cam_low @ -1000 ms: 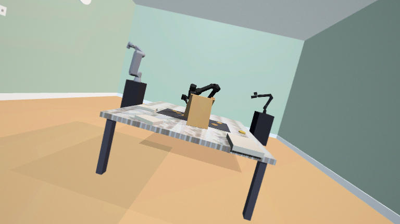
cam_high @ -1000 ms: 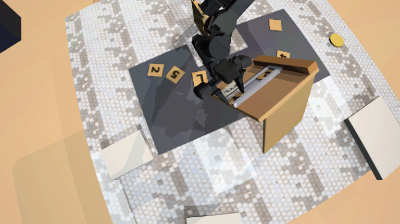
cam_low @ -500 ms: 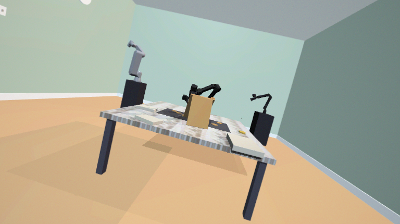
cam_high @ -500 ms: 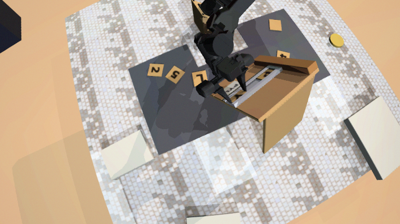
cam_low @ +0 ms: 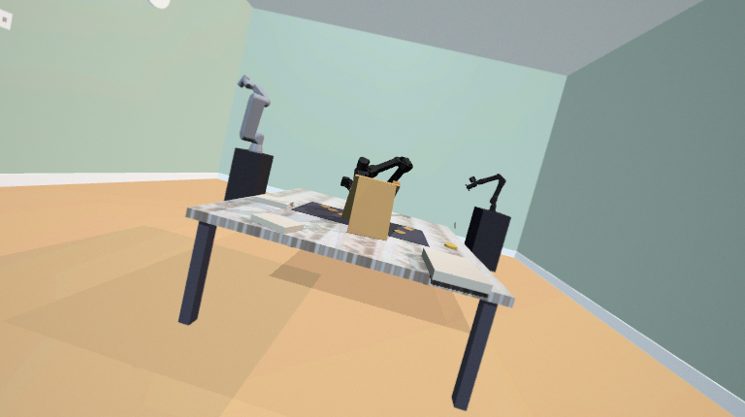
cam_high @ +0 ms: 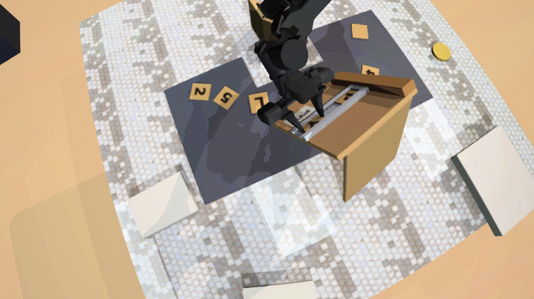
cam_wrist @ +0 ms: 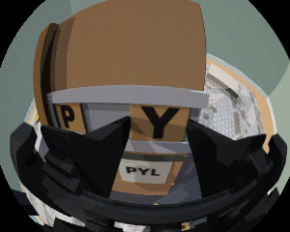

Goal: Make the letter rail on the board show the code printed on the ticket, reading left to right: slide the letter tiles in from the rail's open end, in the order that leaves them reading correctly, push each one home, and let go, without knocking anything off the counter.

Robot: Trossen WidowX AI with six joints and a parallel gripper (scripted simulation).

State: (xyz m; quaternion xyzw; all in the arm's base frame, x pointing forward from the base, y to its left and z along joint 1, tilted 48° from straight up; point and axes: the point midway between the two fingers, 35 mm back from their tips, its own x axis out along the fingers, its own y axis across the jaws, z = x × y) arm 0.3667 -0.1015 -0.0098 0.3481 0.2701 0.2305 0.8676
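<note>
The P tile lies 20 mm behind my gripper tip and 110 mm to the left of it. Also, from my gripper tip: white ticket 60 mm behind, 70 mm below; then L tile 180 mm behind, 70 mm to the right, 160 mm below; then Y tile right at my gripper tip.
</note>
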